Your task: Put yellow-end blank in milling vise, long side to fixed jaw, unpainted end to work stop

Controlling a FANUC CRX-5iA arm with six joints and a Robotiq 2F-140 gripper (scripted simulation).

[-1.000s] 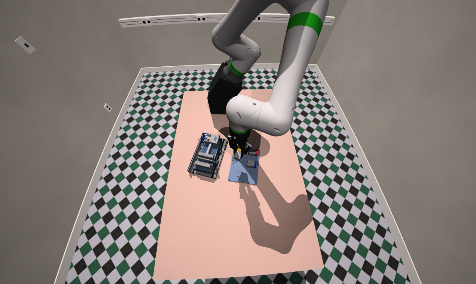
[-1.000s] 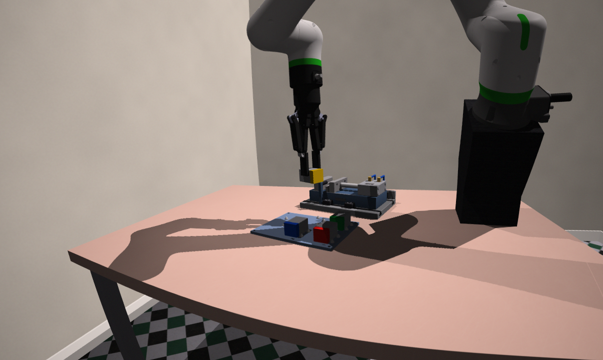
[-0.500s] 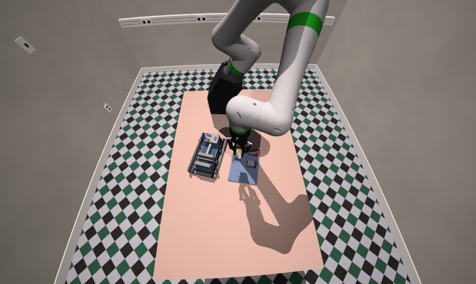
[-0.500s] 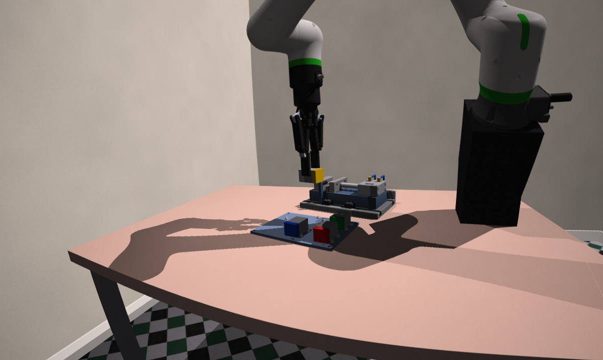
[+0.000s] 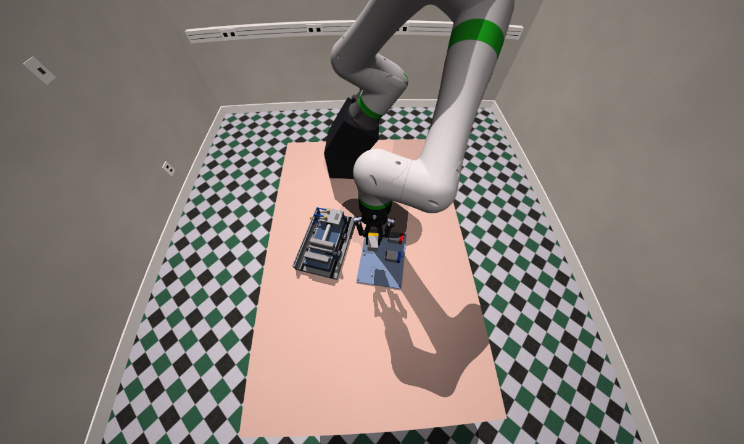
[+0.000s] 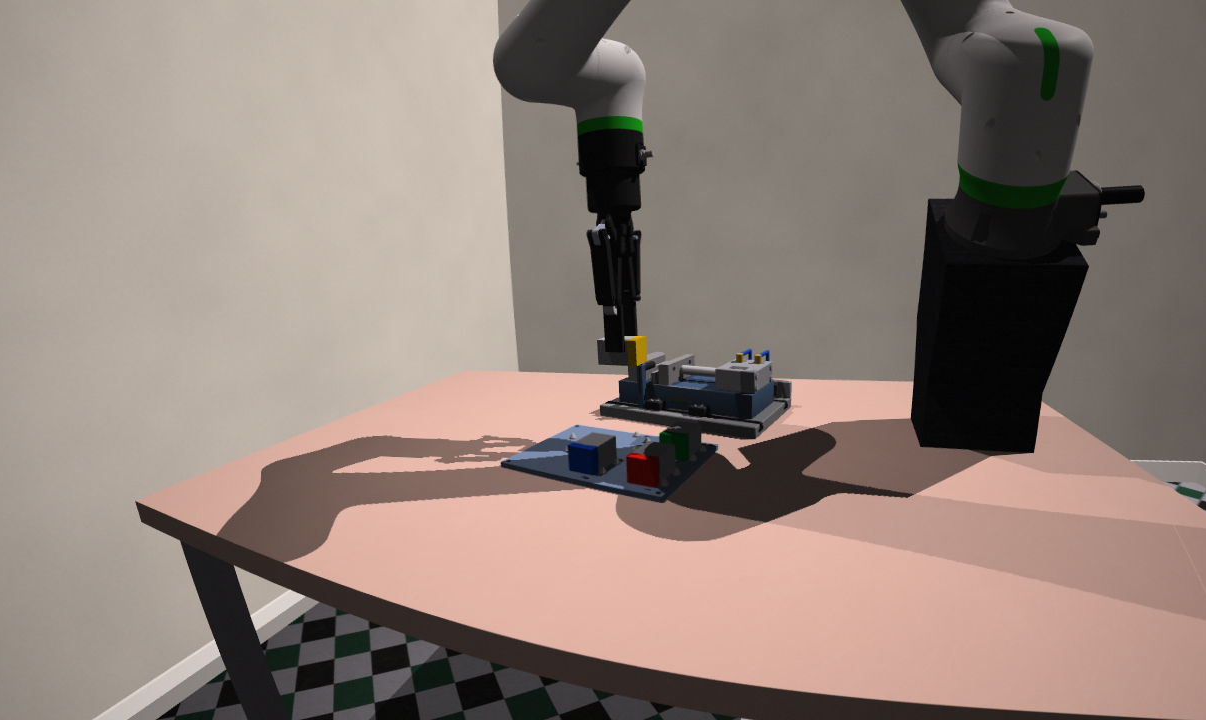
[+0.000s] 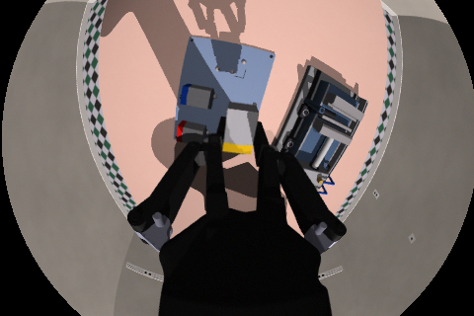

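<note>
Right now my hand is 3 cm above the yellow-ended blank. The rest, counted from my hand: blue-ended blank: 16 cm below, 9 cm to the left, 2 cm ahead; green-ended blank: 16 cm below, 9 cm behind, 2 cm to the left; plate: 18 cm below, 4 cm to the left, 1 cm ahead.
</note>
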